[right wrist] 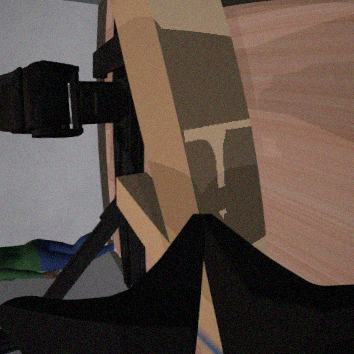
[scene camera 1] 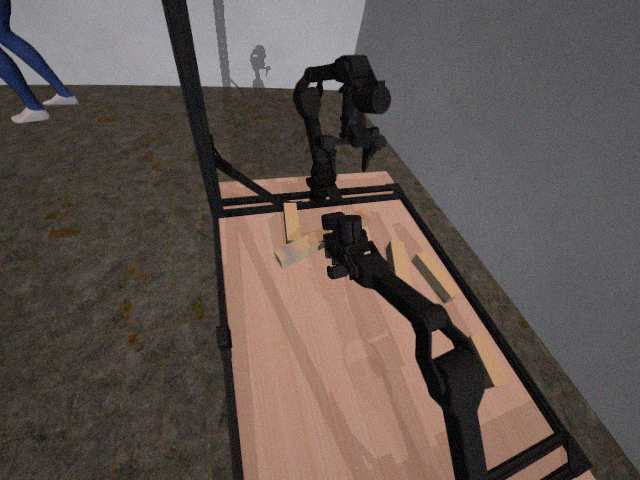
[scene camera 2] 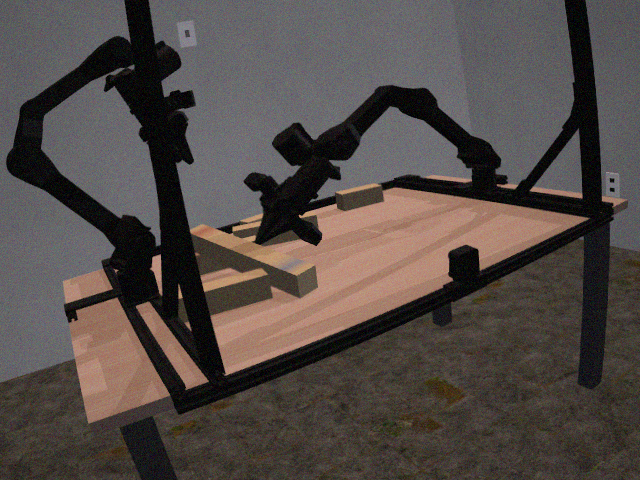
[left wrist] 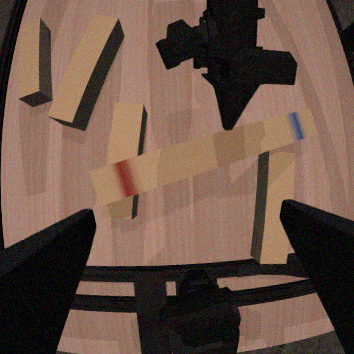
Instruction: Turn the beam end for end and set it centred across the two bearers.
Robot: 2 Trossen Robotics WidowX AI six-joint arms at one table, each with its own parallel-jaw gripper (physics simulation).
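Frame: origin at the left arm's base, x ahead, y up, z right, level; metres.
Seen in the pictures: left gripper, fingertip midpoint: (scene camera 1: 348,173) (scene camera 2: 185,162) (left wrist: 188,214); right gripper, fingertip midpoint: (right wrist: 201,222) (scene camera 1: 325,238) (scene camera 2: 256,243) (left wrist: 227,128); left arm's base, origin of the base link: (right wrist: 120,102) (scene camera 1: 316,197) (scene camera 2: 140,298) (left wrist: 196,289); right arm's base, origin of the base link: (scene camera 2: 485,189).
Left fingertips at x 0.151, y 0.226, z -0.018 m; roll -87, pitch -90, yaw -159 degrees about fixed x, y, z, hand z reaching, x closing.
Note:
Offsets run from my left fingertips to a thing's top centre.
The beam (scene camera 1: 299,251) (scene camera 2: 248,251) (left wrist: 192,161) (right wrist: 150,100) lies slantwise across the two bearers. In the left wrist view its red band is at the left and its blue band at the right. One bearer {dx +0.058, dy -0.201, dz -0.081 m} (left wrist: 127,127) is under the red end; the other bearer {dx -0.026, dy -0.201, dz +0.146 m} (left wrist: 277,215) (scene camera 1: 291,219) (scene camera 2: 232,293) has its upper end in that view under the beam near the blue end. My right gripper (scene camera 1: 321,245) (scene camera 2: 260,240) (left wrist: 227,128) (right wrist: 201,222) is shut and empty, its tips close to the beam's long side; contact is unclear. My left gripper (scene camera 1: 365,166) (scene camera 2: 187,159) (left wrist: 188,214) is open and empty, high above the beam.
Loose wooden blocks {dx +0.264, dy -0.201, dz -0.261 m} (scene camera 1: 436,276) {dx +0.531, dy -0.198, dz -0.249 m} (scene camera 1: 488,361) (scene camera 2: 359,197) {dx +0.219, dy -0.195, dz -0.145 m} (left wrist: 87,72) (left wrist: 35,62) lie along the table's far side in scene camera 2. A black frame (scene camera 2: 330,334) edges the table, with an upright post (scene camera 1: 193,103) (scene camera 2: 178,232) near the left arm.

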